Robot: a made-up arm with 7 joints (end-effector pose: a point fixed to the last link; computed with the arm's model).
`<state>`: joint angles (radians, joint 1 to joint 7).
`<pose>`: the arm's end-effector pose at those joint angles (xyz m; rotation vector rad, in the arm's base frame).
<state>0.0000 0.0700 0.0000 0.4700 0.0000 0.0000 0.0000</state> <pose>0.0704 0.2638 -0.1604 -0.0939 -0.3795 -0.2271</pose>
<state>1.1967 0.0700 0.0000 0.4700 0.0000 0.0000 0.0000</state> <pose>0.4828 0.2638 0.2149 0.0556 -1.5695 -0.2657</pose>
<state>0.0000 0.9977 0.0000 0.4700 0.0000 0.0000 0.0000</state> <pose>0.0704 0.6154 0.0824 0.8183 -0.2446 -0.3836</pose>
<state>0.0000 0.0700 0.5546 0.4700 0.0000 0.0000 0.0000</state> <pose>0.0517 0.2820 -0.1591 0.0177 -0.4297 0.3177</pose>
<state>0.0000 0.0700 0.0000 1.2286 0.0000 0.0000 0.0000</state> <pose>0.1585 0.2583 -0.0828 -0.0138 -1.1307 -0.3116</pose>
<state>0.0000 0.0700 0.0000 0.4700 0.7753 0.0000 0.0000</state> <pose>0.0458 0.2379 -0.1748 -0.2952 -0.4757 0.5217</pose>
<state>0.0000 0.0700 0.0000 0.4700 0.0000 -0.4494 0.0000</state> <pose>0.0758 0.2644 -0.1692 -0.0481 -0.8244 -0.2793</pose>
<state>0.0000 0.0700 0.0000 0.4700 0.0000 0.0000 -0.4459</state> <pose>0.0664 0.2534 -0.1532 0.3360 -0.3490 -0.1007</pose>
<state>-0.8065 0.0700 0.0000 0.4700 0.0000 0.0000 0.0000</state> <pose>-0.3047 0.2638 -0.0593 -0.1757 0.4230 -0.1723</pose>
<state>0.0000 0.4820 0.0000 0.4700 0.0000 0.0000 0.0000</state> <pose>0.0704 0.4475 -0.0941 0.3114 -0.3262 -0.3010</pose>
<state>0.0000 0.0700 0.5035 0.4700 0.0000 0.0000 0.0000</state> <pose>0.0539 0.2808 -0.1592 0.0073 -0.4260 0.2674</pose>
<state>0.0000 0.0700 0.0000 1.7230 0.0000 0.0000 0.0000</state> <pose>0.1755 0.2530 -0.0071 0.0460 -1.6208 -0.3563</pose>
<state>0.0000 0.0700 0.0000 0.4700 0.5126 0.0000 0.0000</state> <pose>0.0519 0.2491 -0.1709 -0.2285 -0.4476 0.2669</pose>
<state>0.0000 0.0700 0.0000 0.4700 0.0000 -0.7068 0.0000</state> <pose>0.0804 0.2646 -0.1729 -0.0197 -1.0794 -0.3064</pose>
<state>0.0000 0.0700 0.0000 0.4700 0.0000 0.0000 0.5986</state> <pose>0.0780 0.2703 -0.1749 -0.6749 -0.4008 -0.3873</pose>
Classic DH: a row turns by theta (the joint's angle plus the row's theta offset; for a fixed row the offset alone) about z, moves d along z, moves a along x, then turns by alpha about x. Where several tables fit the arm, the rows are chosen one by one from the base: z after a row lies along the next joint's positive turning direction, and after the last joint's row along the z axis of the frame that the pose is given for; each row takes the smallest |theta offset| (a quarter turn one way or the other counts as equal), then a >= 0, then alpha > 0; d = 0 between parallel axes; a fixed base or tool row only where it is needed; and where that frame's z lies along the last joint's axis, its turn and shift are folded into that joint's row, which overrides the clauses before.
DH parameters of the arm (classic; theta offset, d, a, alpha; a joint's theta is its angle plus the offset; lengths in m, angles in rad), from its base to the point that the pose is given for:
base (fixed): 0 0.3297 0.0013 1.5708
joint 1: -1.5708 -0.1969 0.0173 -1.5708
joint 2: 1.5708 0.0277 0.01 -1.5708
joint 3: 1.5708 -0.3269 0.0122 -1.5708
joint 4: 0 0.0236 0.0009 1.5708
joint 5: 0 -0.1609 -0.0039 1.5708
joint 6: -1.5708 0.0228 0.0139 -1.5708
joint 7: -1.3711 0.025 0.0205 1.667
tool (fixed): -1.7309 0.0219 0 0

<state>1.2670 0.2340 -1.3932 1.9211 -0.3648 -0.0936 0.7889</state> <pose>0.3186 0.1215 0.3209 -0.3211 1.0757 2.6256</pose>
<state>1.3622 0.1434 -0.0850 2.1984 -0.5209 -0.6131 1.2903</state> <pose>0.2328 0.2367 0.4481 -1.7048 1.3930 1.6663</pose>
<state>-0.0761 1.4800 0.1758 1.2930 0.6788 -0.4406 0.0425</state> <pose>0.1621 0.6148 0.2987 0.7926 -1.5904 -0.8589</pose>
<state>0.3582 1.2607 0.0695 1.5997 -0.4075 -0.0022 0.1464</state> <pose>0.1884 0.5177 0.3271 1.5119 -1.0399 -1.2474</pose>
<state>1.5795 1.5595 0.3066 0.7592 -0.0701 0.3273 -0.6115</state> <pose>-0.0198 0.6339 0.4263 1.6558 -1.2612 1.6188</pose>
